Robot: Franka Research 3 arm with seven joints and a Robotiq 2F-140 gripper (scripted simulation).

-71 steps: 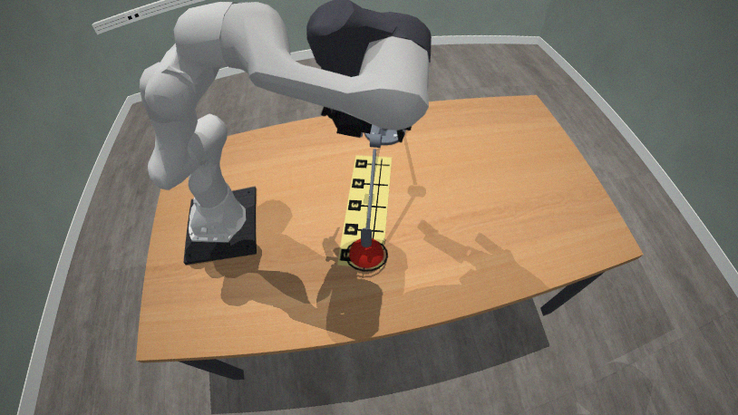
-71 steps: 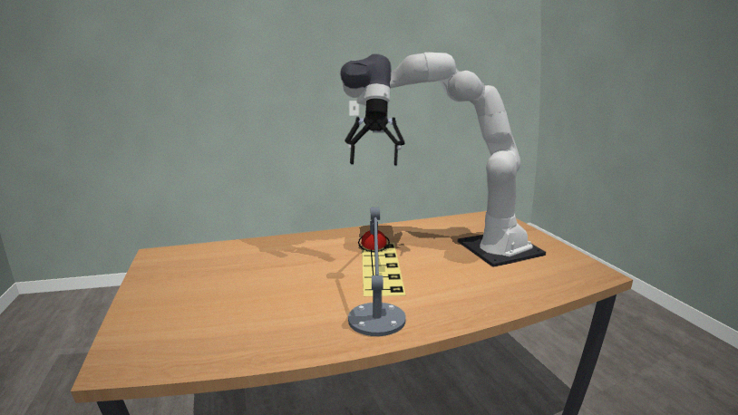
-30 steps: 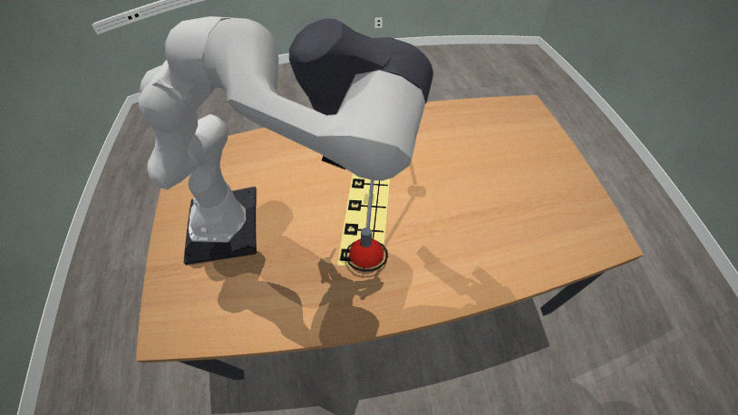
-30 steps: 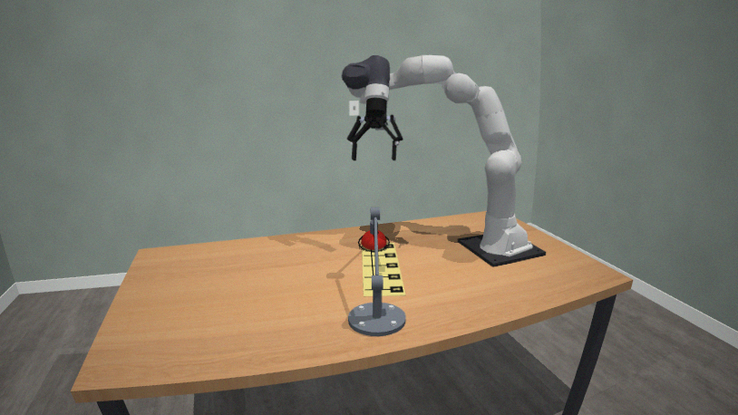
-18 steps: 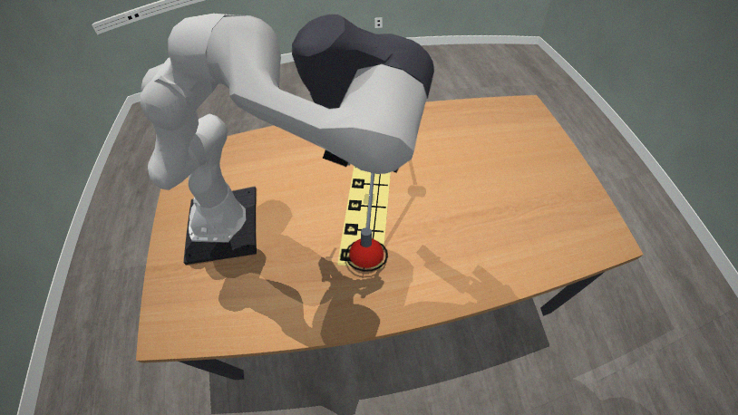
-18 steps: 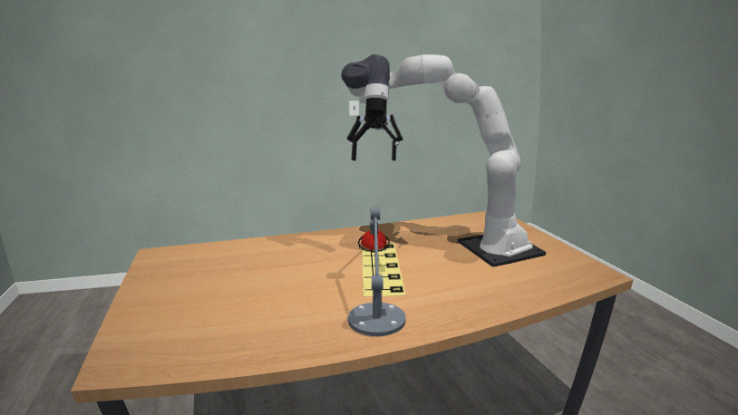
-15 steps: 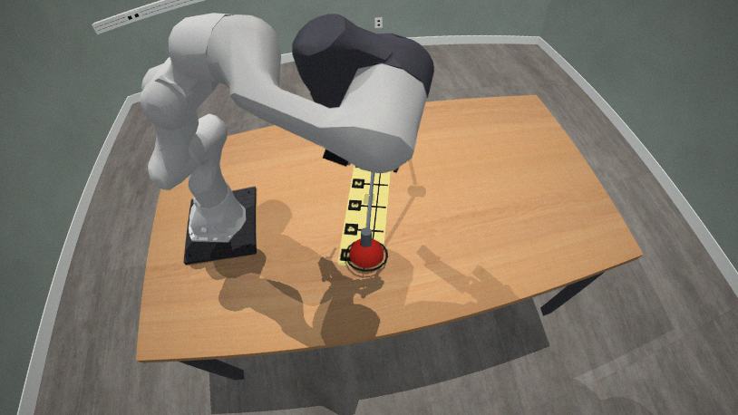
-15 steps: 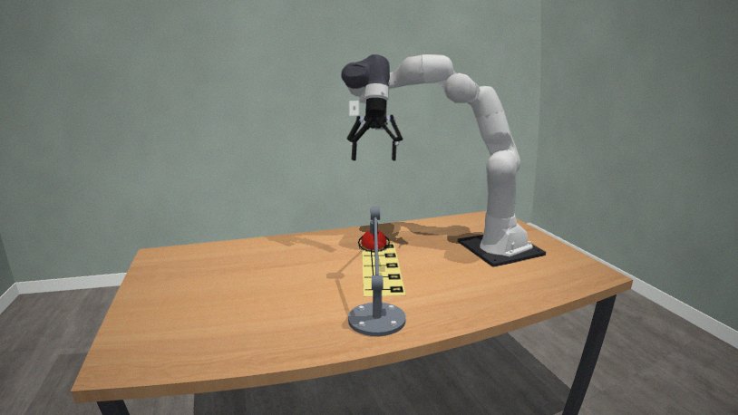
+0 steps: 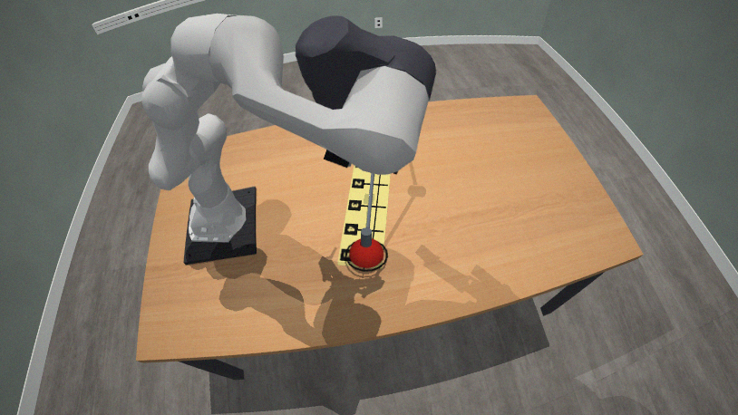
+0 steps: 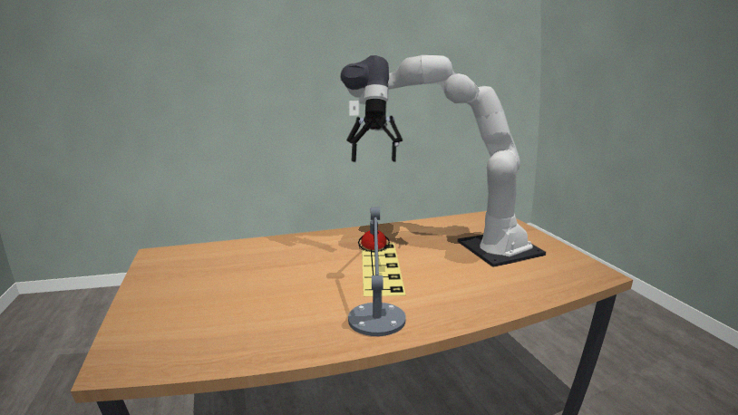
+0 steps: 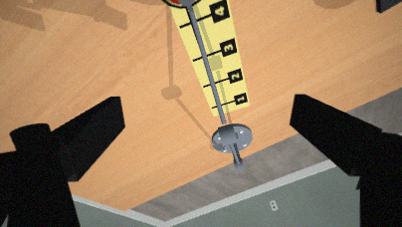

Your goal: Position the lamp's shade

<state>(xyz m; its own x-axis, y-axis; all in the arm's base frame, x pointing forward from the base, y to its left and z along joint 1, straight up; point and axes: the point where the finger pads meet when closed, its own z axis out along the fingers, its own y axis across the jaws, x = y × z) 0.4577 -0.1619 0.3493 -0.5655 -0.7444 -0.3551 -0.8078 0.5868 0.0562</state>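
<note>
My hand is 10 mm short of the yellow strip, 120 mm to the right of it and 360 mm above it. The rest, counted from my hand: grey round foot 150 mm ahead, 450 mm to the left, 330 mm below.
</note>
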